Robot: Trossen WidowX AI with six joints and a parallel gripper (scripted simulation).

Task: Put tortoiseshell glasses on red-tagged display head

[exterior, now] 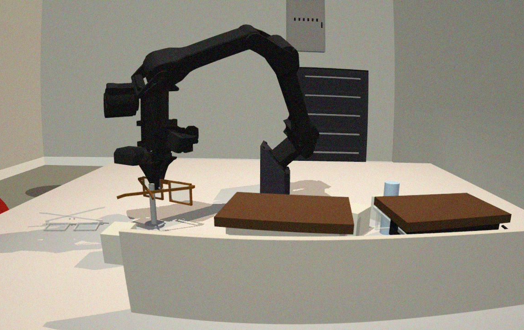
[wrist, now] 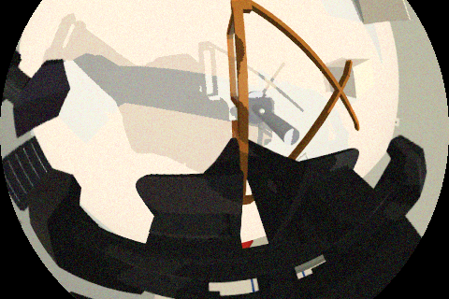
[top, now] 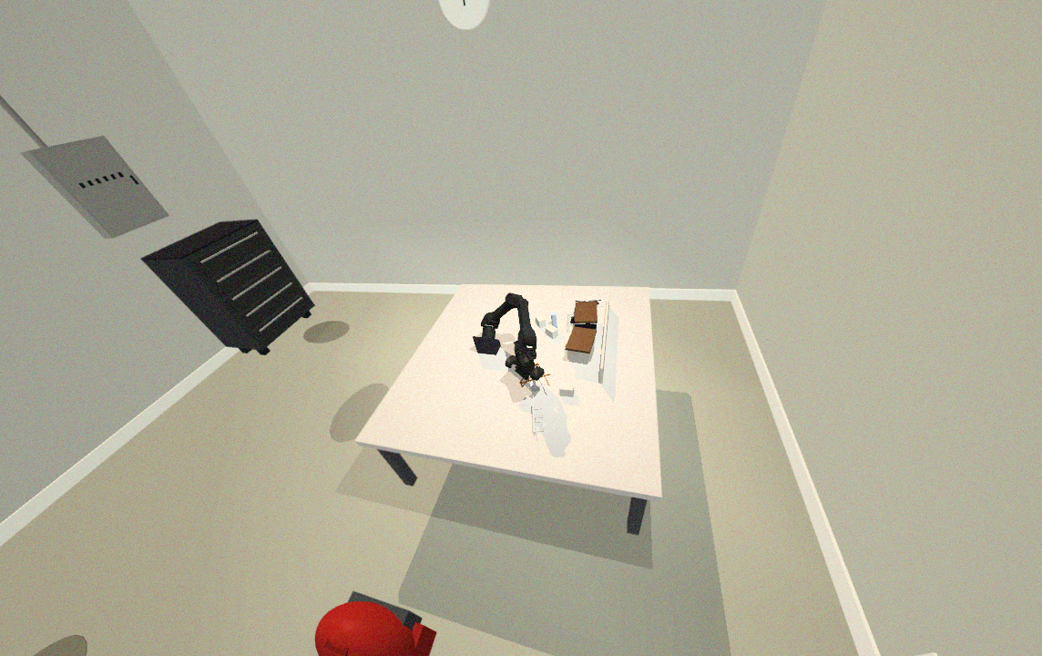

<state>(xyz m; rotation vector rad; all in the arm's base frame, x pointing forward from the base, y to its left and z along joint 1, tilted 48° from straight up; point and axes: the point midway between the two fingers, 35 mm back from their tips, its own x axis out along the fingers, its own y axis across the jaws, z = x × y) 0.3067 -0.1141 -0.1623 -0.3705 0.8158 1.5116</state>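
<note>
Now: the round base 30 mm ahead of my gripper tip, 10 mm to the left of it and 40 mm below it. From my gripper tip the other things lie so: pale blue cylinder: 20 mm behind, 460 mm to the left, 10 mm below; curved white wall: 280 mm ahead, 410 mm to the left, 10 mm below.
</note>
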